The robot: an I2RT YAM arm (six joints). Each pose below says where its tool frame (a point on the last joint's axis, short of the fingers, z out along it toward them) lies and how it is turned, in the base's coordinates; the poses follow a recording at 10 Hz.
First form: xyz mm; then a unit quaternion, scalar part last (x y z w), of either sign.
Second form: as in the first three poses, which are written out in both.
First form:
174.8, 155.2, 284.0, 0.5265, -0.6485, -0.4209, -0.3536
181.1, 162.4, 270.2, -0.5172, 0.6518, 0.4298, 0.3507
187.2, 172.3, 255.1, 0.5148, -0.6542, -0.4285, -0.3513
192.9, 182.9, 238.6, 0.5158, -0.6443, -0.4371, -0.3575
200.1, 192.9, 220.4, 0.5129, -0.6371, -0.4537, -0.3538
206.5, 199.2, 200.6, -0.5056, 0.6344, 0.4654, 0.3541
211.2, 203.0, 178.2, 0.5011, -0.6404, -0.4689, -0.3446
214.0, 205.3, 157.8, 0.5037, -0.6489, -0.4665, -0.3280
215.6, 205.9, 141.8, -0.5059, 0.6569, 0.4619, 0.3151
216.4, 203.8, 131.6, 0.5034, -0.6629, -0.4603, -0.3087
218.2, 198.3, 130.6, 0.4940, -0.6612, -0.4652, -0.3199
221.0, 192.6, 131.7, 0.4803, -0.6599, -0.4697, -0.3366
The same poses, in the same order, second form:
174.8, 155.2, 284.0, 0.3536, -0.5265, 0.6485, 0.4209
181.1, 162.4, 270.2, 0.3507, -0.5172, 0.6518, 0.4298
187.2, 172.3, 255.1, 0.3513, -0.5148, 0.6542, 0.4285
192.9, 182.9, 238.6, 0.3575, -0.5158, 0.6443, 0.4371
200.1, 192.9, 220.4, 0.3538, -0.5129, 0.6371, 0.4537
206.5, 199.2, 200.6, 0.3541, -0.5056, 0.6344, 0.4654
211.2, 203.0, 178.2, 0.3446, -0.5011, 0.6404, 0.4689
214.0, 205.3, 157.8, 0.3280, -0.5037, 0.6489, 0.4665
215.6, 205.9, 141.8, 0.3151, -0.5059, 0.6569, 0.4619
216.4, 203.8, 131.6, 0.3087, -0.5034, 0.6629, 0.4603
218.2, 198.3, 130.6, 0.3199, -0.4940, 0.6612, 0.4652
221.0, 192.6, 131.7, 0.3366, -0.4803, 0.6599, 0.4697

